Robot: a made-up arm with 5 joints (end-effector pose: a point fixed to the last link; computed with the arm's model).
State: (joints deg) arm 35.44 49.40 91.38 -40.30 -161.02
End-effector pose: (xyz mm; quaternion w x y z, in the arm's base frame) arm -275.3 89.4 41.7 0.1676 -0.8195 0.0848 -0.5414
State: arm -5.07 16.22 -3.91 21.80 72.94
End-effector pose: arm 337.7 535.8 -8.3 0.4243 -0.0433 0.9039 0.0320
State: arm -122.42 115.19 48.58 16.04 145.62
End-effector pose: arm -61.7 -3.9 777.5 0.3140 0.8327 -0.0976 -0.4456
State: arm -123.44 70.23 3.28 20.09 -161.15
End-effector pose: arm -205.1 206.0 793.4 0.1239 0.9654 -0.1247 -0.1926
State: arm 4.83 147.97 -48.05 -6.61 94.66
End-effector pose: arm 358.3 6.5 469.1 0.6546 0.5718 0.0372 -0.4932
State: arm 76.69 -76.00 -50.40 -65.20 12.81
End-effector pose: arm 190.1 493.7 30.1 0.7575 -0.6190 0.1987 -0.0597
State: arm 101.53 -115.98 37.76 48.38 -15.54
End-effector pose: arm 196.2 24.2 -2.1 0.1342 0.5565 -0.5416 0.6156
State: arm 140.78 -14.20 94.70 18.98 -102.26
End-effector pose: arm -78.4 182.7 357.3 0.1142 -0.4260 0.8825 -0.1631
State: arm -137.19 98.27 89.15 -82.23 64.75
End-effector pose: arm 214.2 269.6 394.2 0.5200 0.5414 0.6498 0.1194
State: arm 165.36 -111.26 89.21 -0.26 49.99
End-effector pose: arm -133.3 -194.7 257.3 0.1949 0.6231 -0.1932 0.7324
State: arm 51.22 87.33 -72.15 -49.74 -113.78
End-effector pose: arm 315.4 133.2 -208.7 0.6288 -0.1075 -0.0374 0.7692
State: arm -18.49 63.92 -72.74 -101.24 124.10
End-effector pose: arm 483.9 377.7 478.6 0.0106 -0.4885 -0.8257 -0.2819
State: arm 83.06 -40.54 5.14 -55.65 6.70
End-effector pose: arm 75.4 400.7 253.6 0.8247 -0.4728 0.0173 -0.3100
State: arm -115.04 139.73 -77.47 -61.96 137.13
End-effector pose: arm -557.0 114.5 511.4 0.4929 0.5625 -0.1950 0.6345
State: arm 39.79 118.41 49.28 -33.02 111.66
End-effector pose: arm -116.2 44.8 -350.7 0.2312 0.0410 -0.5567 0.7968
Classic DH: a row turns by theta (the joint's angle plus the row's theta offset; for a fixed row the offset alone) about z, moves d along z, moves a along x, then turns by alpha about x. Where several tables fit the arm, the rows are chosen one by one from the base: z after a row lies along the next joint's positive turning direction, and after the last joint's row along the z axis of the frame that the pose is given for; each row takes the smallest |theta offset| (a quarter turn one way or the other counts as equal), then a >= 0, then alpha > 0; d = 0 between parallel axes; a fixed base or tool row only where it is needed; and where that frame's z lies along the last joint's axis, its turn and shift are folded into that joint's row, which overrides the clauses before.
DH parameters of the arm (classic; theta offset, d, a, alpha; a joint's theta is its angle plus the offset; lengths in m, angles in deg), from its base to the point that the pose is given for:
base (fixed): 0 0.195 -0.082 -90
joint 1: 47.35 0.0902 0.1892 -121.86
joint 2: 64.07 -0.1702 -0.0039 -125.13
joint 3: 54.49 0.0675 0.0277 88.19
joint 4: -86.49 -0.3676 0.2027 80.73
joint 5: -1.56 0.0332 -0.0424 104.05
tool (fixed): 93.27 0.0209 0 0

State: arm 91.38 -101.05 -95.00 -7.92 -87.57
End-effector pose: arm -172.7 511.9 -5.9 0.1066 0.9902 -0.0617 -0.0653
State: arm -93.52 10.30 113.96 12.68 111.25
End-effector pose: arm 169.3 67.9 77.8 0.5303 -0.6195 0.1234 -0.5655
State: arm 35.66 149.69 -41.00 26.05 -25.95
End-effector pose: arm 400.3 103.4 216.5 0.6453 -0.3761 0.6319 -0.2071
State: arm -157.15 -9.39 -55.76 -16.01 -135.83
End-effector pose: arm -391.4 445.0 527.1 0.4183 0.7890 0.3572 -0.2737
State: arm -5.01 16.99 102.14 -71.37 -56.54
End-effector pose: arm -165.7 13.3 151.9 0.5793 -0.2884 -0.7010 -0.2996
